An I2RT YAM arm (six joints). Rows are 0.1 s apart.
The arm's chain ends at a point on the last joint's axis. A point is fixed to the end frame.
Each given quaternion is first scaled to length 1.
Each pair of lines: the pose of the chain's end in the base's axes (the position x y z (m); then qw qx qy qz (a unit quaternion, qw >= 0)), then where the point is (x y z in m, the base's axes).
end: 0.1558, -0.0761, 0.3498, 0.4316, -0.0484, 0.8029, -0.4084
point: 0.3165 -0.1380 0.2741
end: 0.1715, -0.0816, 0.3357, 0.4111, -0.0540, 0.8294, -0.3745
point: 0.3280 -0.1348 0.2459
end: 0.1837, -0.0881, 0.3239, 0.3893, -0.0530, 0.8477, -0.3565
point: 0.3350 -0.1381 0.2239
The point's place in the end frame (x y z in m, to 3 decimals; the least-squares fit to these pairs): -0.024 0.056 0.178
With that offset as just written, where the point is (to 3 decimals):
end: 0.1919, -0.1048, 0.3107, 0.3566, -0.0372, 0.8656, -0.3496
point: 0.335 -0.158 0.200
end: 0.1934, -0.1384, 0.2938, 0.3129, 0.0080, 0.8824, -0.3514
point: 0.323 -0.203 0.174
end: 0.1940, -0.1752, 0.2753, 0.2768, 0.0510, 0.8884, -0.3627
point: 0.311 -0.251 0.150
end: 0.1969, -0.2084, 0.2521, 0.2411, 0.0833, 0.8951, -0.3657
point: 0.302 -0.291 0.120
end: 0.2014, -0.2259, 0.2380, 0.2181, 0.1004, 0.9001, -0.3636
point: 0.299 -0.311 0.101
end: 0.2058, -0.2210, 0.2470, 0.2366, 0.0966, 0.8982, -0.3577
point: 0.309 -0.303 0.113
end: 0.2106, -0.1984, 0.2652, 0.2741, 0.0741, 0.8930, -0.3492
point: 0.327 -0.273 0.138
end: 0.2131, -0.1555, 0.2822, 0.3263, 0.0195, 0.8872, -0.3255
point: 0.347 -0.212 0.162
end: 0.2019, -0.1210, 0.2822, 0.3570, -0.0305, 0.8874, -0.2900
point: 0.344 -0.156 0.164
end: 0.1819, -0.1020, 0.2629, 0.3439, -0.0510, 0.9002, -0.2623
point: 0.320 -0.125 0.137
